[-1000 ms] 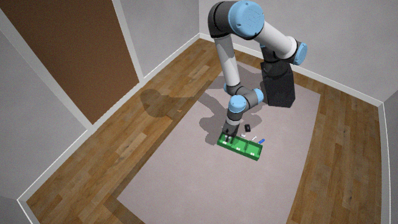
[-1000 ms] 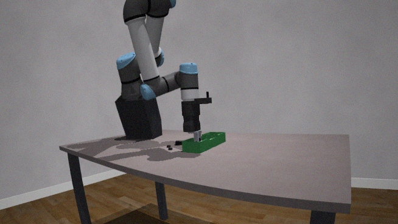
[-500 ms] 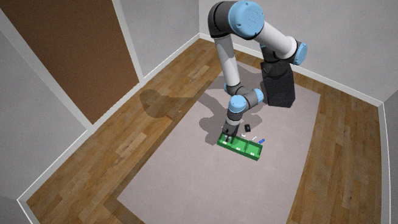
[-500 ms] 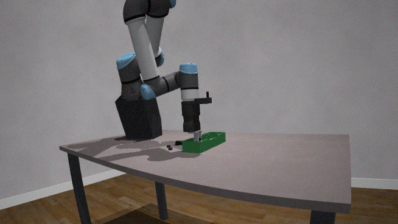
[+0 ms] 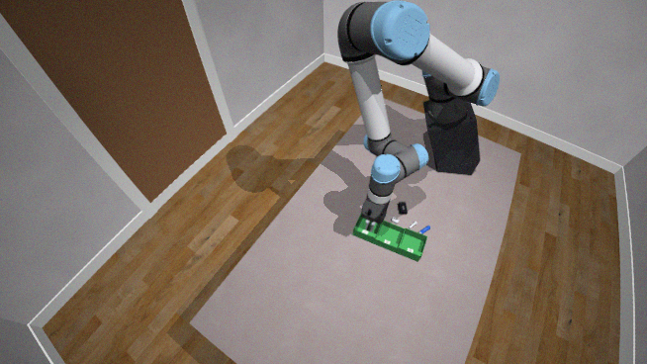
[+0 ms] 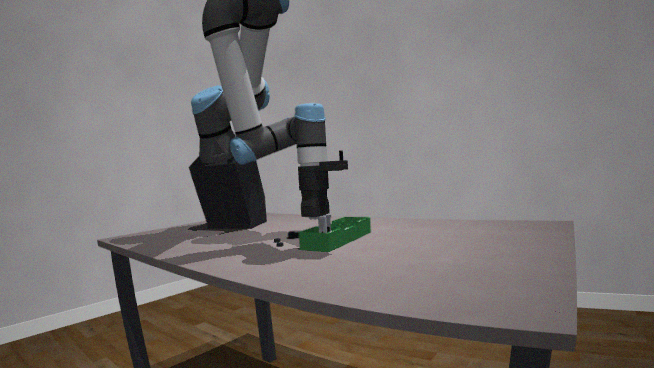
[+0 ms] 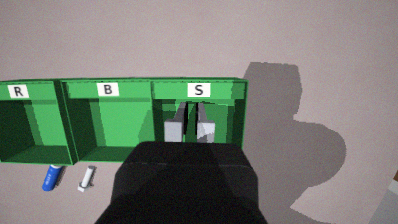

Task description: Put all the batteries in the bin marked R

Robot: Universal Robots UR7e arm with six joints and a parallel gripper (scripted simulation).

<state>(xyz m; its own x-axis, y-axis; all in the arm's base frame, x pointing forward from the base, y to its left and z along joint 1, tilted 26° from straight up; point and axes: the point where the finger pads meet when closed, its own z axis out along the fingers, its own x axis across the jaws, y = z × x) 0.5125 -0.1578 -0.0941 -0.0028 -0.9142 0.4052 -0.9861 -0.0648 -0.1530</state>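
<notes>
The green bin row is 8 cm to the left of my hand, 1 cm below it and 1 cm behind it. Round my hand: black 9 V battery (16 cm behind, 8 cm to the left, 3 cm below); small white clip (9 cm behind, 7 cm to the left, 3 cm below); white bolt (14 cm to the left, 10 cm behind, 3 cm below).
</notes>
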